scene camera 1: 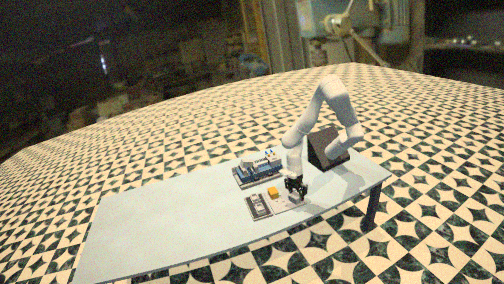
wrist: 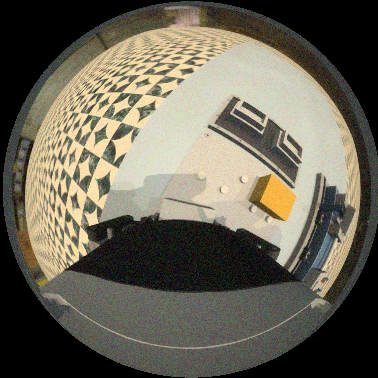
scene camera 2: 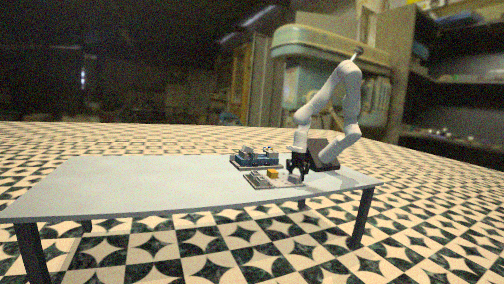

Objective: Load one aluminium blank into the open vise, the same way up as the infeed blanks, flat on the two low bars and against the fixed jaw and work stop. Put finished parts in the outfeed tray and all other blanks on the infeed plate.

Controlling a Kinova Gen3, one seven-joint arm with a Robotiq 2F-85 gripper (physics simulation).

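Pixels of known places: gripper, fingertip midpoint: [scene camera 1: 296,198] [scene camera 2: 295,180]; arm's base, origin of the base link: [scene camera 1: 331,152] [scene camera 2: 323,157].
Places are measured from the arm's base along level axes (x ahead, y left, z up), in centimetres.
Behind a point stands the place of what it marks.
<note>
My gripper [scene camera 1: 296,195] {x 34.1, y 21.6, z -6.0 cm} [scene camera 2: 297,175] {x 34.1, y 21.6, z -6.0 cm} is down on the light grey infeed plate [scene camera 1: 280,206] {x 43.2, y 22.4, z -6.9 cm} [scene camera 2: 280,182] {x 42.5, y 20.9, z -6.9 cm} [wrist: 218,162] {x 43.7, y 21.9, z -6.9 cm}, at its right end. It is shut on a grey aluminium blank [scene camera 1: 295,198] {x 35.6, y 24.1, z -3.3 cm} [scene camera 2: 294,178] {x 36.3, y 23.8, z -4.0 cm} [wrist: 186,212] {x 35.8, y 22.2, z -3.3 cm}, which rests on or just above the plate. An orange block [scene camera 1: 272,192] {x 44.2, y 14.1, z -3.3 cm} [scene camera 2: 272,173] {x 44.9, y 15.4, z -3.9 cm} [wrist: 273,196] {x 43.0, y 13.6, z -3.4 cm} stands on the plate's far left corner. The dark outfeed tray [scene camera 1: 259,217] {x 55.2, y 25.9, z -6.5 cm} [scene camera 2: 251,181] {x 56.7, y 16.5, z -7.4 cm} [wrist: 225,131] {x 48.6, y 23.4, z -6.5 cm} lies left of the plate and holds two grey parts. The blue vise [scene camera 1: 259,170] {x 44.7, y -7.0, z -1.8 cm} [scene camera 2: 254,160] {x 47.7, y -5.1, z -2.6 cm} [wrist: 324,225] {x 46.6, y -5.2, z -3.1 cm} stands behind the plate. Its jaw gap is too small to judge.
A dark wedge-shaped block [scene camera 1: 321,145] {x 4.7, y -4.2, z 4.6 cm} [scene camera 2: 317,152] {x 4.0, y -2.7, z 3.1 cm} carries the arm's base behind and right of the plate. The pale blue table [scene camera 1: 158,218] {x 108.3, y 6.2, z -7.7 cm} [scene camera 2: 140,183] {x 110.1, y 14.9, z -7.8 cm} runs far to the left. Its front edge is close to the plate. Small white pegs [wrist: 224,189] {x 40.6, y 19.4, z -6.1 cm} stick up from the plate.
</note>
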